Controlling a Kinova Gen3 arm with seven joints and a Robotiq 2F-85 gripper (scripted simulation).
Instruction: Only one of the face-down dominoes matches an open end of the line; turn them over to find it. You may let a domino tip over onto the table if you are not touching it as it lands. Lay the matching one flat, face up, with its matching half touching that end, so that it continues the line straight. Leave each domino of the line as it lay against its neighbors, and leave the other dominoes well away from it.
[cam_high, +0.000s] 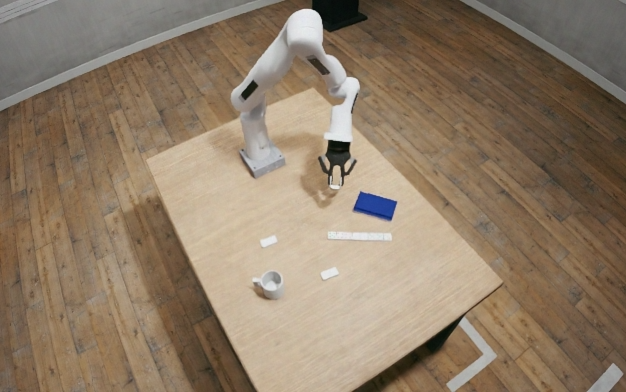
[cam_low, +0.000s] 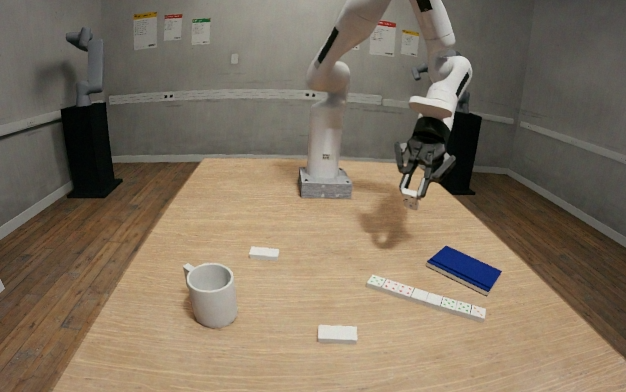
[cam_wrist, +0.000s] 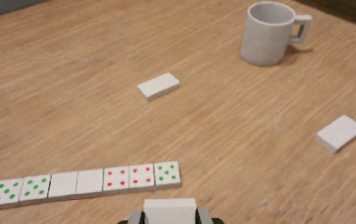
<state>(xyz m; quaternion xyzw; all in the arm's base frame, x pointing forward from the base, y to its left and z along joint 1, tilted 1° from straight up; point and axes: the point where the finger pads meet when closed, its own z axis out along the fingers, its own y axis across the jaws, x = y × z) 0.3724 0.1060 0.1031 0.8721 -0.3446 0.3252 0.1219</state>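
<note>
Right now the blue book is 14 cm below my hand, 12 cm to the left of it and 8 cm ahead of it. The rest, counted from my hand: grey mug (35 cm to the right, 15 cm ahead, 12 cm below).
</note>
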